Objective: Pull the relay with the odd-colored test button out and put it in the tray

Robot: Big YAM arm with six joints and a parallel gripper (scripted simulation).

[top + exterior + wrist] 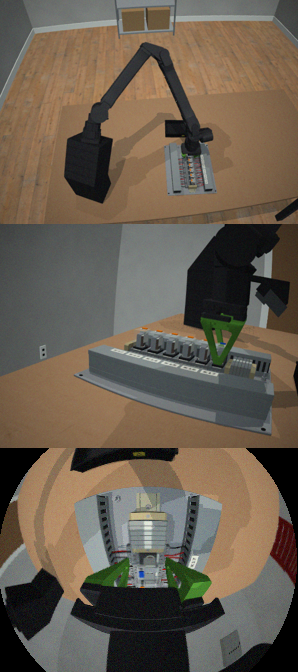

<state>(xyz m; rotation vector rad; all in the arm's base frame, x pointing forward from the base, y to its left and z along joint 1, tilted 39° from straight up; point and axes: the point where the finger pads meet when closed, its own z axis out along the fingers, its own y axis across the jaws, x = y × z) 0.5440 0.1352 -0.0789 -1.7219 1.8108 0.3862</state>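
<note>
The relay is right at my hand. From my hand the other things lie so: black tray 40 mm behind, 220 mm to the left, 30 mm below.
</note>
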